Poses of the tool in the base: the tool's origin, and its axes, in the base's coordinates. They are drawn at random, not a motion.
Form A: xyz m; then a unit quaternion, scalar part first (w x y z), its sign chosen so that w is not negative.
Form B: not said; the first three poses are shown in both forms.
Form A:
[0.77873, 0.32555, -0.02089, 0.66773, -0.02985, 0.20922, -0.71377]
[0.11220, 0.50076, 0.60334, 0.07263, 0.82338, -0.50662, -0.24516]
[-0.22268, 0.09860, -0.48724, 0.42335, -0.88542, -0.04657, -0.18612]
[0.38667, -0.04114, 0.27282, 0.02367, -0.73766, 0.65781, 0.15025]
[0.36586, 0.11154, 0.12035, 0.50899, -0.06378, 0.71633, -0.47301]
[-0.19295, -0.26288, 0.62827, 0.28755, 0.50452, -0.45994, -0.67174]
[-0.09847, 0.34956, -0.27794, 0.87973, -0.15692, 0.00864, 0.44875]
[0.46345, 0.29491, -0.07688, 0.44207, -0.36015, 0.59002, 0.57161]
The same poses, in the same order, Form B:
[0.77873, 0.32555, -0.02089, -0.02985, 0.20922, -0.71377, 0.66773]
[0.11220, 0.50076, 0.60334, 0.82338, -0.50662, -0.24516, 0.07263]
[-0.22268, 0.09860, -0.48724, -0.88542, -0.04657, -0.18612, 0.42335]
[0.38667, -0.04114, 0.27282, -0.73766, 0.65781, 0.15025, 0.02367]
[0.36586, 0.11154, 0.12035, -0.06378, 0.71633, -0.47301, 0.50899]
[-0.19295, -0.26288, 0.62827, 0.50452, -0.45994, -0.67174, 0.28755]
[-0.09847, 0.34956, -0.27794, -0.15692, 0.00864, 0.44875, 0.87973]
[0.46345, 0.29491, -0.07688, -0.36015, 0.59002, 0.57161, 0.44207]

